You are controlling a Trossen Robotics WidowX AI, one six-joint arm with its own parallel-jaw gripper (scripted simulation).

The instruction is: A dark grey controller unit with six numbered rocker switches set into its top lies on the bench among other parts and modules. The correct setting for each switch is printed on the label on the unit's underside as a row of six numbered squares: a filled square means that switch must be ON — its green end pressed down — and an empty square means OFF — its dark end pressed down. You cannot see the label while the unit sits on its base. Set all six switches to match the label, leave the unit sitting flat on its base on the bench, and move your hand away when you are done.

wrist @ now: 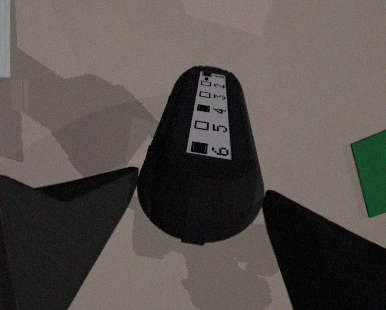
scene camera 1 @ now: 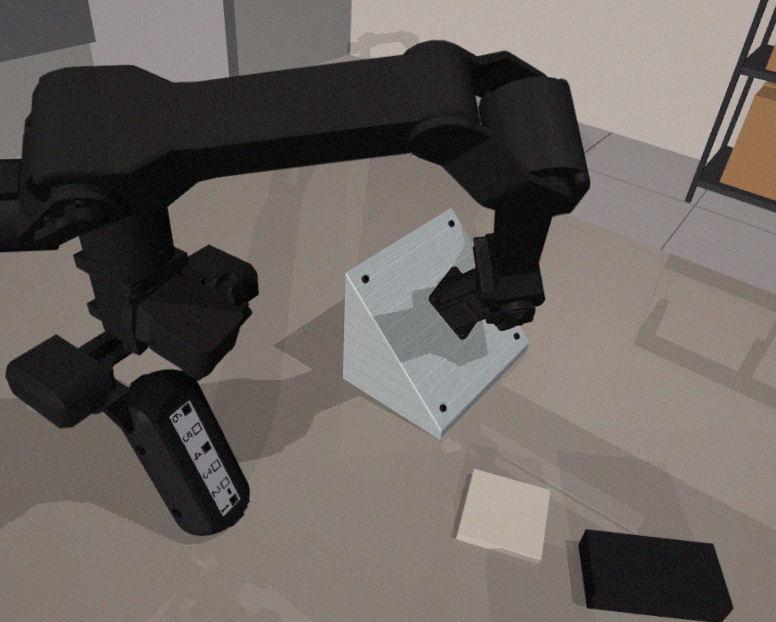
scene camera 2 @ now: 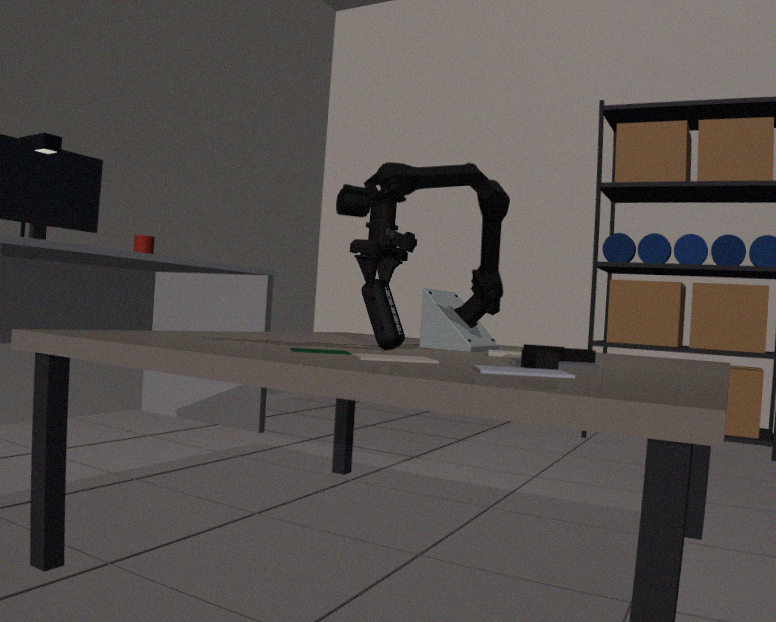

Observation:
The pictures show: my gripper and a white square tile.
My gripper shows as well in the wrist view and in scene camera 2.

